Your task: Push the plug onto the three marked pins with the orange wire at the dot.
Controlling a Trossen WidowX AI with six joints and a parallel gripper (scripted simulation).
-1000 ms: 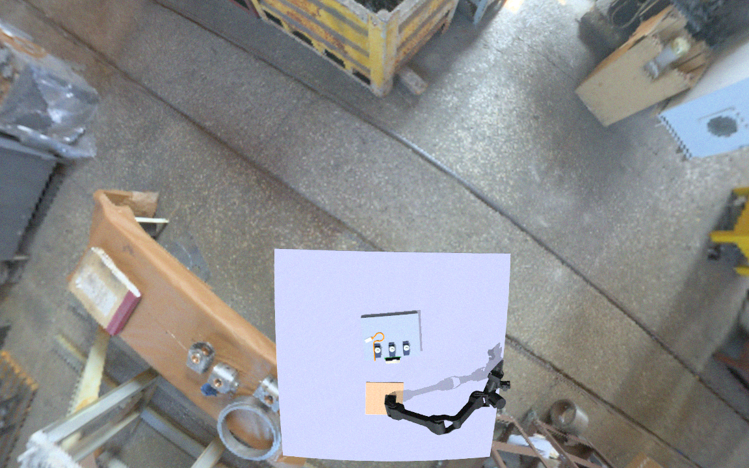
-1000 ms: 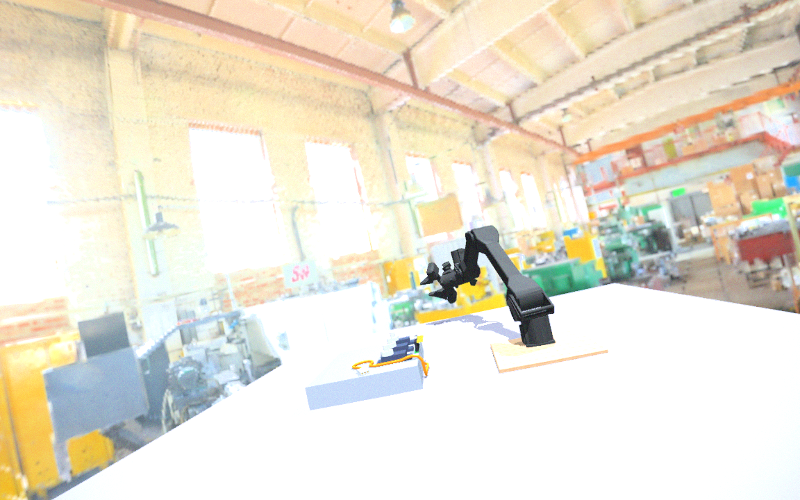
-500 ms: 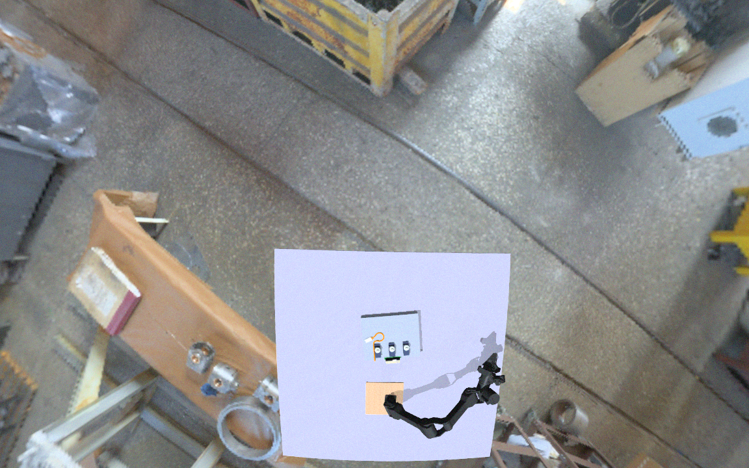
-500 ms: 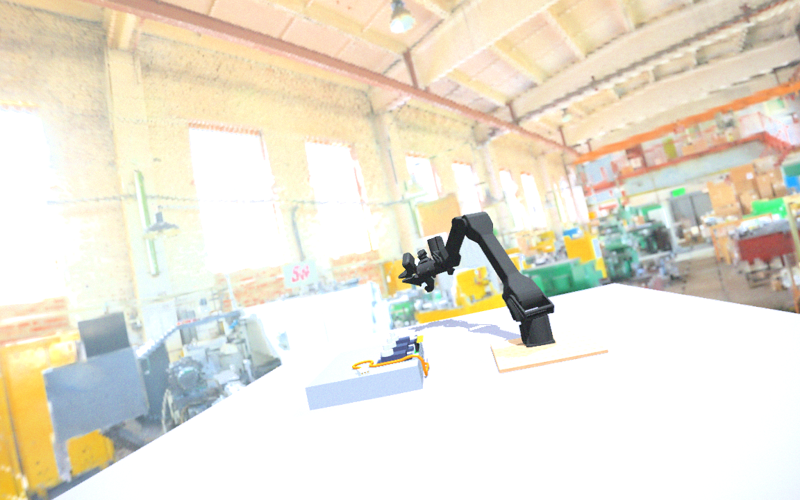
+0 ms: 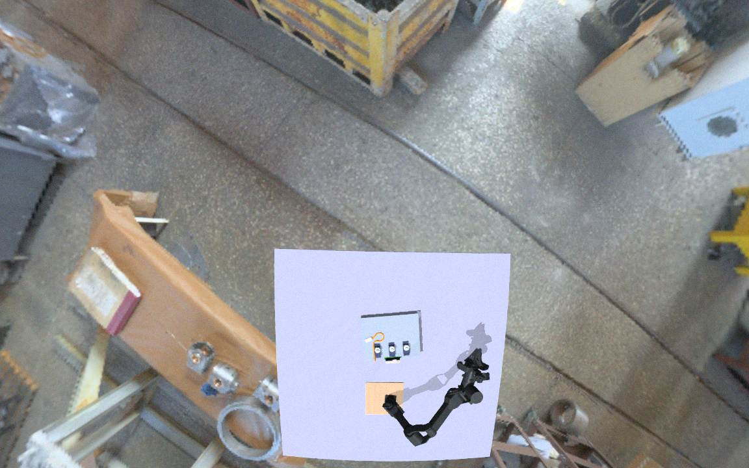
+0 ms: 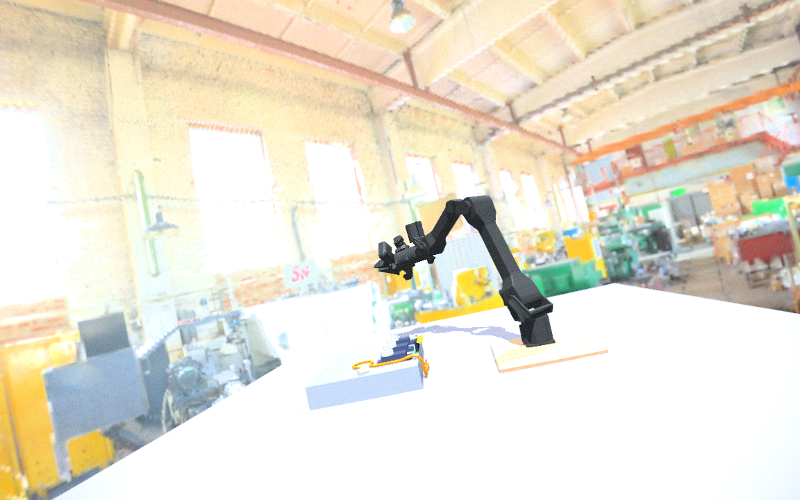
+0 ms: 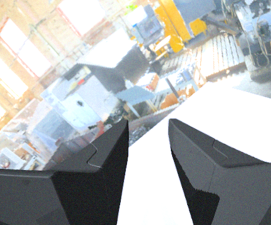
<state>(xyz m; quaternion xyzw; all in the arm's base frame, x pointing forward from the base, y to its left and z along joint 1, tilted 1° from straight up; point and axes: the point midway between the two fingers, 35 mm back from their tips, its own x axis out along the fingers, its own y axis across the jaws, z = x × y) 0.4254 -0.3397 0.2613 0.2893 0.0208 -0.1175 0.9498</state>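
Now: the green mark 37 cm to the left of my gripper tip, 22 cm below it and 17 cm behind it. The rest, counted from my gripper tip: pale grey holder (39 cm to the left, 25 cm below, 2 cm behind); then dark blue servo (37 cm to the left, 22 cm below, 12 cm behind).
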